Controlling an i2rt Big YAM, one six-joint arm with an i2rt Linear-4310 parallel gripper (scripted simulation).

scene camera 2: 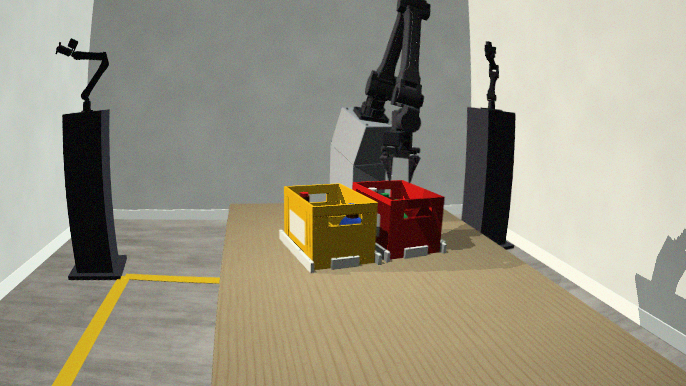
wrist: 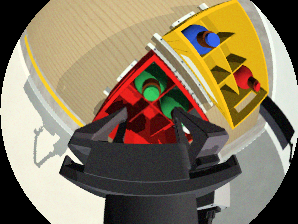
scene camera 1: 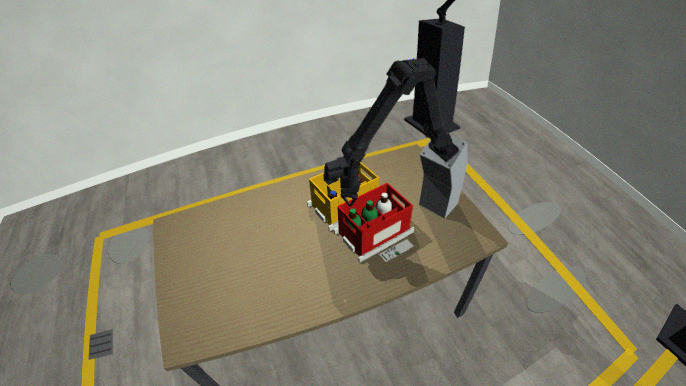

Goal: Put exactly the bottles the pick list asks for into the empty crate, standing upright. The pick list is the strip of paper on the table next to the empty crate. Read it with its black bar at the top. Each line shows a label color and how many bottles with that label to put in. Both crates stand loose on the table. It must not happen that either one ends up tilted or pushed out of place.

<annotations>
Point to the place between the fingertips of my gripper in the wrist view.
At 150, 111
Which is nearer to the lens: the blue-capped bottle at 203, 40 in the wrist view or the red crate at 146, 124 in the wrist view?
The blue-capped bottle.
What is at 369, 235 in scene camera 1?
A red crate.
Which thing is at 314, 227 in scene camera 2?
A yellow crate.
</annotations>
